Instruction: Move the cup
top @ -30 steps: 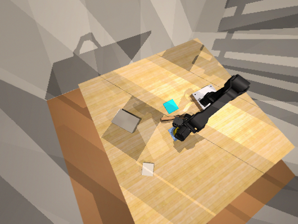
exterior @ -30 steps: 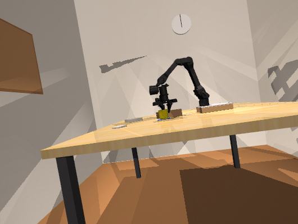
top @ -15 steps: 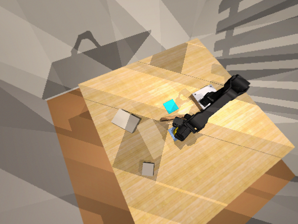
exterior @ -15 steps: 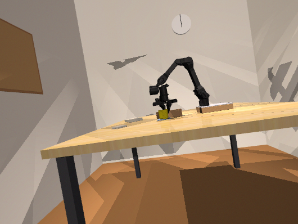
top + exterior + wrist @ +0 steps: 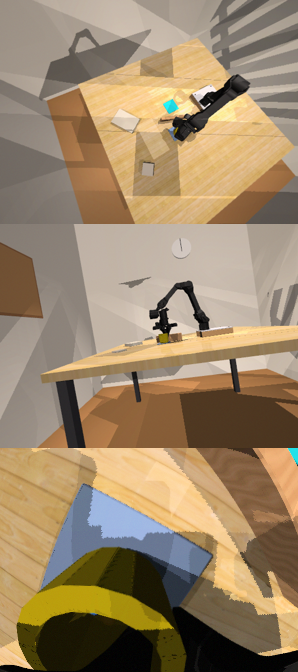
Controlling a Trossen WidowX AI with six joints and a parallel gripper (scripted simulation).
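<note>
The cyan pad lies 180 mm to the right of my gripper tip, 80 mm behind it and 50 mm below it. The rest, counted from my gripper tip: white tile (360 mm ahead, 60 mm to the left, 30 mm below); then wooden block (90 mm to the right, 30 mm behind, 20 mm below).
</note>
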